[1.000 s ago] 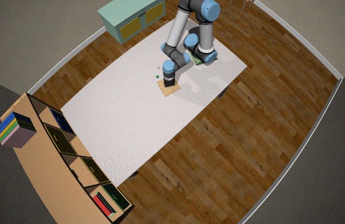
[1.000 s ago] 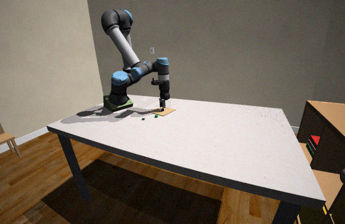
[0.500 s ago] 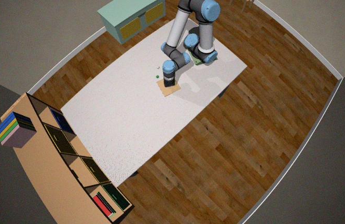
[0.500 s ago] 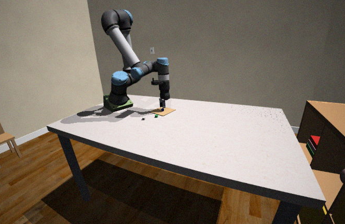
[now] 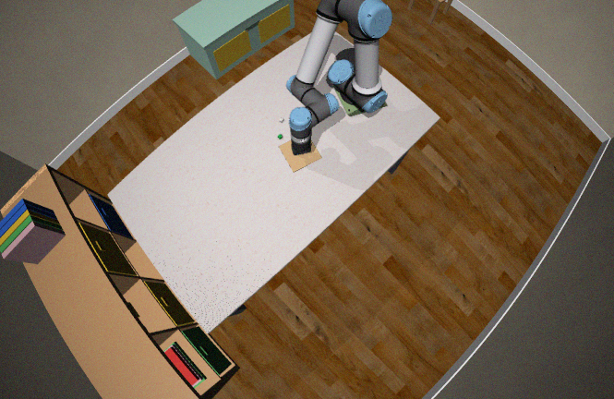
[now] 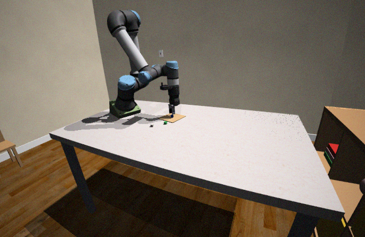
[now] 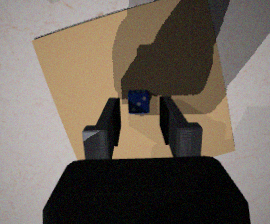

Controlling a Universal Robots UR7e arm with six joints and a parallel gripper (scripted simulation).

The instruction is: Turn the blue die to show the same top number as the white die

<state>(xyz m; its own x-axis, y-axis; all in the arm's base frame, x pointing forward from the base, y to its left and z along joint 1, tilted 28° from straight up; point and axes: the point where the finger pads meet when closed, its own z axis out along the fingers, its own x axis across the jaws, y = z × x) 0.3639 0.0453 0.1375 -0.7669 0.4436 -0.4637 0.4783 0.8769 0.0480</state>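
My gripper is now 30 mm above the blue die. The rest, counted from my hand: green die: 120 mm to the right, 40 mm below, 10 mm ahead; then white die: 180 mm to the right, 60 mm behind, 40 mm below; then tan mat: 40 mm below.
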